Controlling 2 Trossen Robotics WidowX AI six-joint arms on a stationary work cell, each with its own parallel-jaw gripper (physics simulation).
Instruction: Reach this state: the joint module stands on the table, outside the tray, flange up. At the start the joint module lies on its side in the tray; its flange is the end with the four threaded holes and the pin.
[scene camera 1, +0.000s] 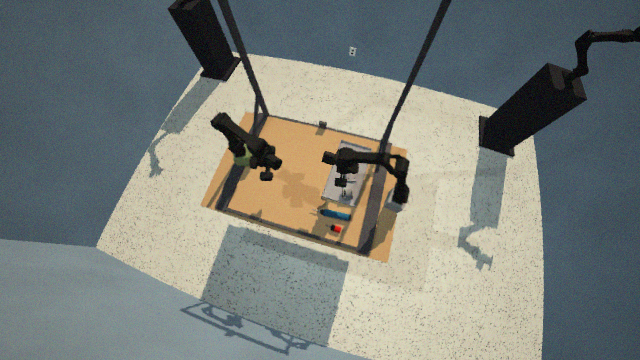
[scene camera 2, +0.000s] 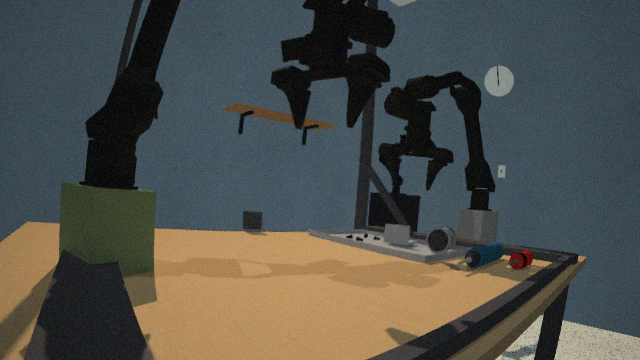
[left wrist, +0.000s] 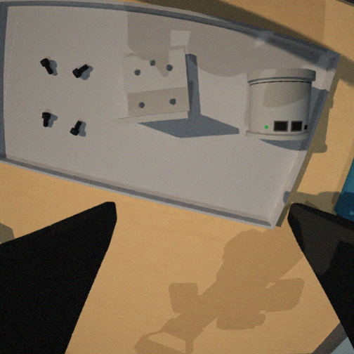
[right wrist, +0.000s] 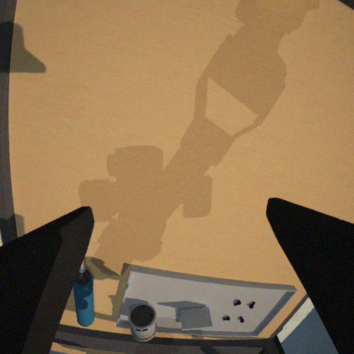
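Pixels of known places: left gripper, fingertip midpoint: (scene camera 1: 340, 173) (scene camera 2: 410, 188); right gripper, fingertip midpoint: (scene camera 1: 271, 169) (scene camera 2: 322, 128); left arm's base, origin of the base link: (scene camera 1: 398, 198); right arm's base, origin of the base link: (scene camera 1: 240, 152) (scene camera 2: 108, 187).
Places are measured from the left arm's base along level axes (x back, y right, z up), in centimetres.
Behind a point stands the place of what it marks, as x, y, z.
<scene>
The pale grey joint module (scene camera 1: 346, 194) {-28.2, -9.7, -4.9} (scene camera 2: 441, 239) {-30.4, -10.2, -7.1} (left wrist: 281, 105) (right wrist: 143, 322) lies on its side in a corner of the grey tray (scene camera 2: 370, 246) {-44.0, 0.2, -9.9} (left wrist: 215, 185) (right wrist: 170, 290), at the end nearest the blue screwdriver. Its dark round end faces scene camera 2. The flange's holes and pin do not show. My left gripper (scene camera 2: 412, 190) {-35.6, -3.0, 4.7} (left wrist: 203, 211) is open and empty, hanging well above the tray area; the module lies beyond its fingertips in the left wrist view, toward the upper right. My right gripper (scene camera 2: 325, 125) {-69.7, -19.5, 11.3} (right wrist: 181, 210) is open and empty, high above the table, away from the tray.
In the tray are a grey block (scene camera 2: 397, 234) {-33.6, 2.5, -7.4} (left wrist: 157, 82) with holes and several black screws (left wrist: 46, 119). A blue screwdriver (scene camera 1: 335, 214) {-29.0, -23.0, -6.9} (scene camera 2: 485, 255) {-33.9, -25.9, -8.2} (right wrist: 84, 302) and a red one (scene camera 1: 336, 228) {-25.0, -30.0, -7.6} (scene camera 2: 521, 260) {-28.0, -31.5, -8.9} lie on the table beside the tray. Dark frame rails run along the table (scene camera 2: 275, 300) {-78.6, -28.1, -11.0}.
</scene>
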